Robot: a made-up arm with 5 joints.
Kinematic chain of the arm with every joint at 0, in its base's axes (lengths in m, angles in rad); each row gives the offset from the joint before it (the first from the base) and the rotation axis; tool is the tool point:
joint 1: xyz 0 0 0.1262 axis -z
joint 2: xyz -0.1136 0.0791 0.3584 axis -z
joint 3: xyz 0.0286 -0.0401 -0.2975 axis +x
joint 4: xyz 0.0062 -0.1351 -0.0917 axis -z
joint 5: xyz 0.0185 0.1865 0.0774 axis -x
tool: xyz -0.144 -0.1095 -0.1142
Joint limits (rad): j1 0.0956..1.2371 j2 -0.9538..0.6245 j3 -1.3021..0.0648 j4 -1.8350..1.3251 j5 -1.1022..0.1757
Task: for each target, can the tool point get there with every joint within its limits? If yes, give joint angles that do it. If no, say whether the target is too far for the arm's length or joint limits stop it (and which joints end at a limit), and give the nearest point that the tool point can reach.
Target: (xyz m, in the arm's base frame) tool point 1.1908 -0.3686 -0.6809
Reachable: no: too far | nearest point 0.2465 0.0066 0.0191 | short by 1.234 m
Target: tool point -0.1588 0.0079 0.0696
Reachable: yes | joints 0.8403 -0.6027 -0.7597 -0.1216 -0.5053
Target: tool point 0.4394 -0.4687 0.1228
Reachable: no: joint limits stop it (at a limit: joint 1, joint 2, joint 4) | nearest point 0.1055 -0.2675 0.1563 | short by 0.391 m
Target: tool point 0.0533 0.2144 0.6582
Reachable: no: joint limits stop it (at a limit: joint 1, joint 2, joint 3, joint 5) | nearest point -0.1636 0.2081 0.4138 | short by 0.327 m
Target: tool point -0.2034 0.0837 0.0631
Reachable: yes | joints 0.6474 0.0808 -0.6549 0.0218 -0.3763
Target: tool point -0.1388 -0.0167 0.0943
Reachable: yes | joints 0.5619 -0.5907 -0.3808 0.0236 0.0412
